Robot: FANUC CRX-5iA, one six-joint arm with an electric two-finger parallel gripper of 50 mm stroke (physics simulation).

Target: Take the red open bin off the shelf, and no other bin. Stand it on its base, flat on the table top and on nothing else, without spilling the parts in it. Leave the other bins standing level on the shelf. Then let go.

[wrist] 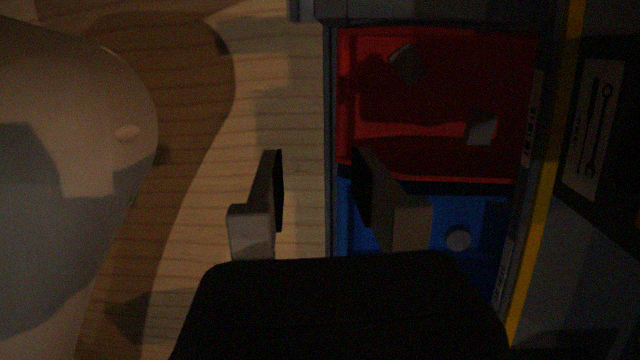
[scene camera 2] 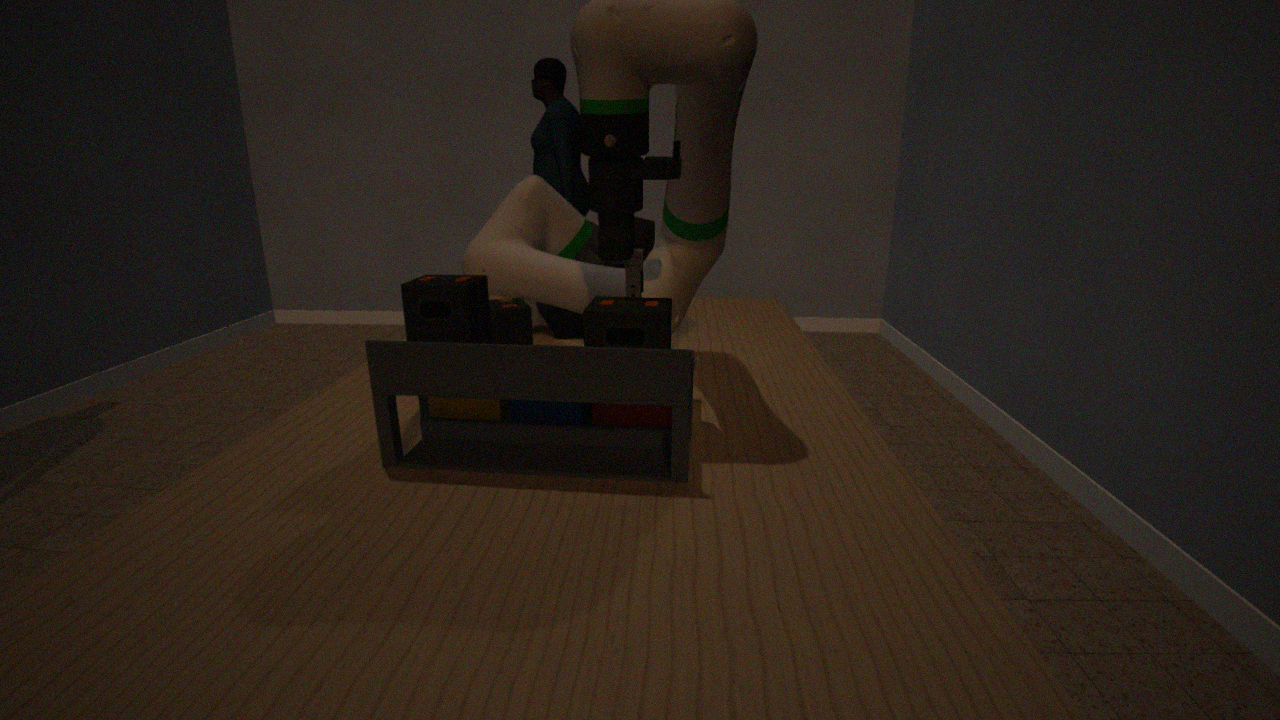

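Pixels of known places: gripper, fingertip midpoint: (wrist: 317, 171) (scene camera 2: 634, 295); arm's base at its link origin: (scene camera 2: 594, 263).
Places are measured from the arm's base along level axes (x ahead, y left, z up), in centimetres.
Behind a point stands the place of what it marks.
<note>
The red open bin (scene camera 2: 631, 414) @(x 70.9, y 9.7, z -9.2 cm) (wrist: 440, 100) @(x 62.8, y 10.2, z -13.1 cm) sits level on the lower tier of the grey shelf (scene camera 2: 528, 372) @(x 78.6, y -1.9, z -0.9 cm) (wrist: 545, 185). In the wrist view two small grey parts (wrist: 410, 65) @(x 60.1, y 13.4, z -11.6 cm) (wrist: 481, 128) @(x 65.9, y 7.8, z -11.6 cm) lie in it. My gripper (scene camera 2: 633, 288) @(x 53.6, y 10.0, z 2.9 cm) (wrist: 317, 171) @(x 53.6, y 10.0, z 2.9 cm) is partly open, with nothing between the fingers, and points down. In the wrist view one finger shows over the table beside the shelf, the other over the shelf's front rail and the near end of the blue bin, close to the red bin's corner. I cannot tell the fingertips' height above the bins.
The blue bin (scene camera 2: 550, 412) @(x 69.9, y -0.9, z -9.4 cm) (wrist: 457, 215) @(x 64.4, y -0.9, z -13.1 cm), with a round part, stands beside the red one; a yellow bin (scene camera 2: 465, 409) @(x 68.6, y -12.6, z -9.5 cm) stands beyond it. Dark boxes (scene camera 2: 445, 308) @(x 73.2, y -12.5, z 5.3 cm) (scene camera 2: 511, 322) @(x 45.0, y -10.7, z -3.3 cm) (scene camera 2: 628, 322) @(x 76.3, y 9.5, z 4.4 cm) stand on the upper tier. My pale arm (wrist: 75, 200) @(x 39.3, y 9.2, z 1.7 cm) is left in the wrist view. A person (scene camera 2: 559, 152) stands behind.
</note>
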